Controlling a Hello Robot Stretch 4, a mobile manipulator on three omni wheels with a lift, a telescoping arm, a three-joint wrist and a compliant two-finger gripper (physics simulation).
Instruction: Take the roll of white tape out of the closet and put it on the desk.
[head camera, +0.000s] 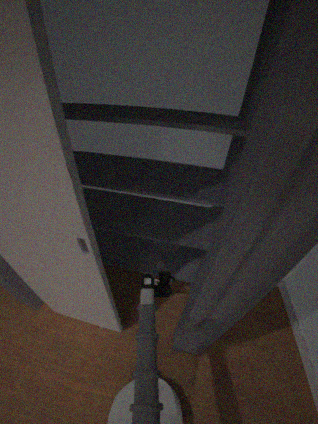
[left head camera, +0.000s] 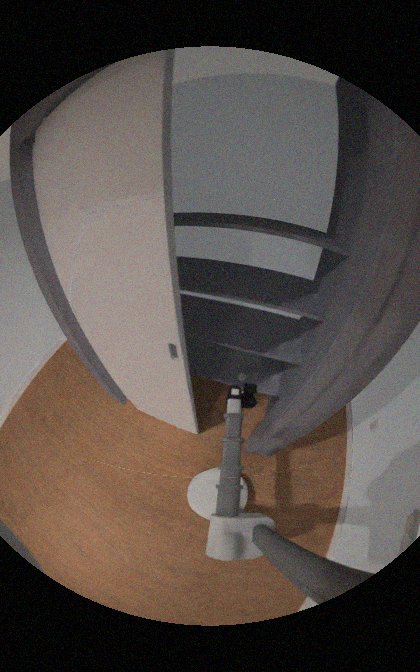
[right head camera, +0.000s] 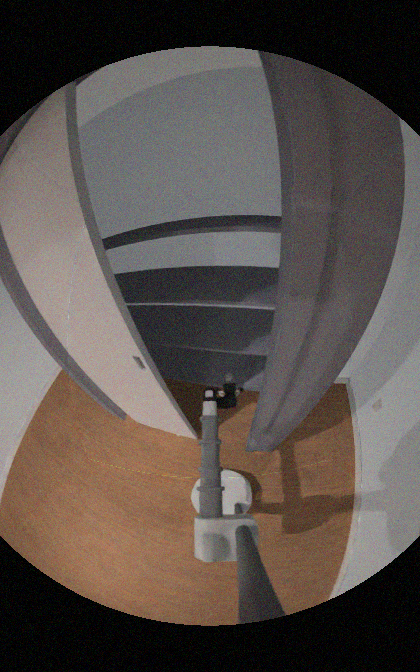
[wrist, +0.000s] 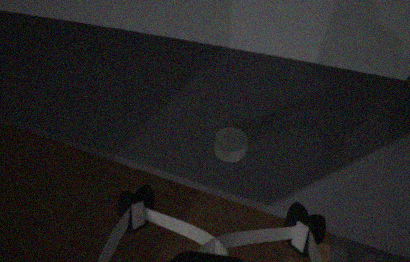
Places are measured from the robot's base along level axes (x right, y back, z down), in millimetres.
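Pixels of known places: gripper, between the fingertips: (wrist: 218, 209).
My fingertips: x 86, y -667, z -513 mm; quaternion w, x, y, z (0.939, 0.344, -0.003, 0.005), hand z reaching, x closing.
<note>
Behind a point stands the place of what it marks.
The roll of white tape (head camera: 160, 265) @(x 93, y -803, z -454 mm) (left head camera: 242, 377) (right head camera: 229, 377) (wrist: 231, 145) @(x 95, y -801, z -454 mm) looks like a small pale round thing in dim light. It lies on the lowest board of the grey closet (head camera: 235, 260) @(x 233, y -349, z -1166 mm) (left head camera: 350, 320) (right head camera: 305, 300), behind that board's front edge and toward the right side. My gripper (head camera: 164, 280) @(x 86, y -667, z -513 mm) (left head camera: 247, 390) (right head camera: 230, 390) (wrist: 218, 209) @(x 86, y -667, z -513 mm) is open, its fingers wide apart with nothing between them. It is in front of the board's edge, short of the tape and apart from it. The desk does not show in these views.
A pale closet door (head camera: 55, 200) @(x -281, y -507, z -1238 mm) (left head camera: 110, 250) (right head camera: 55, 250) stands at the left of the opening, close to my arm (head camera: 146, 345) @(x -2, y -229, z -856 mm). The closet's side or other door stands at the right. Shelves (head camera: 150, 196) @(x 11, y -1179, z -813 mm) (right head camera: 200, 304) cross the closet above the tape. A white wall (left head camera: 385, 450) is at the right.
</note>
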